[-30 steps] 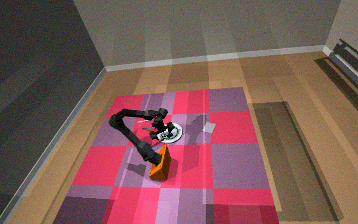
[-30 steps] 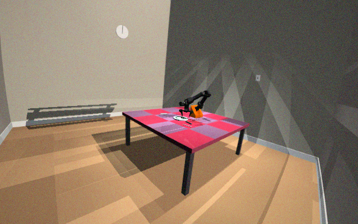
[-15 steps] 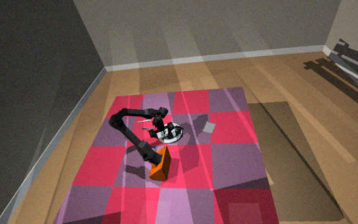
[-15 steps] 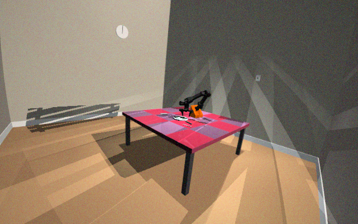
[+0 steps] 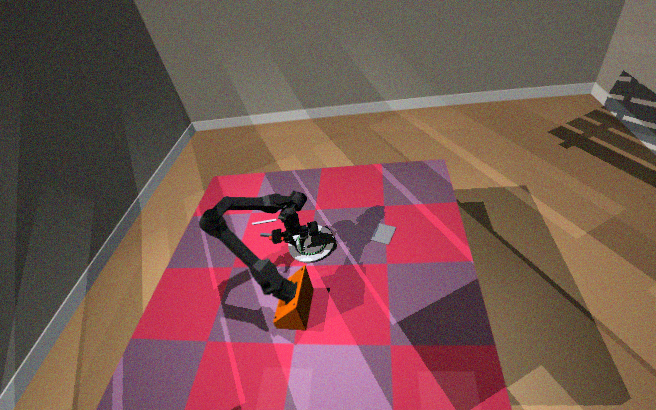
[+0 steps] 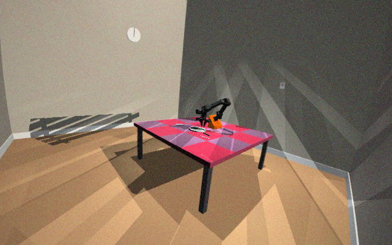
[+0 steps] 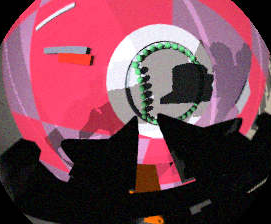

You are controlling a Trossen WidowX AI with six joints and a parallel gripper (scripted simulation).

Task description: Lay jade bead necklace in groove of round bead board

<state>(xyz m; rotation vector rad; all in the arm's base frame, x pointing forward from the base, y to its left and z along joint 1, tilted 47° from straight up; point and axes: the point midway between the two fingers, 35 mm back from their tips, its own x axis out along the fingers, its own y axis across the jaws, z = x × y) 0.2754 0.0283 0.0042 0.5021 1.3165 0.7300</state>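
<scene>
Right now my gripper tip is 4 cm short of the round white bead board, 4 cm to the left of it and 3 cm above it. Round my gripper tip: red-handled tool 9 cm ahead, 14 cm to the left, 4 cm below; flat grey pad 7 cm ahead, 35 cm to the right, 4 cm below; thin white rod 19 cm ahead, 21 cm to the left, 4 cm below.
</scene>
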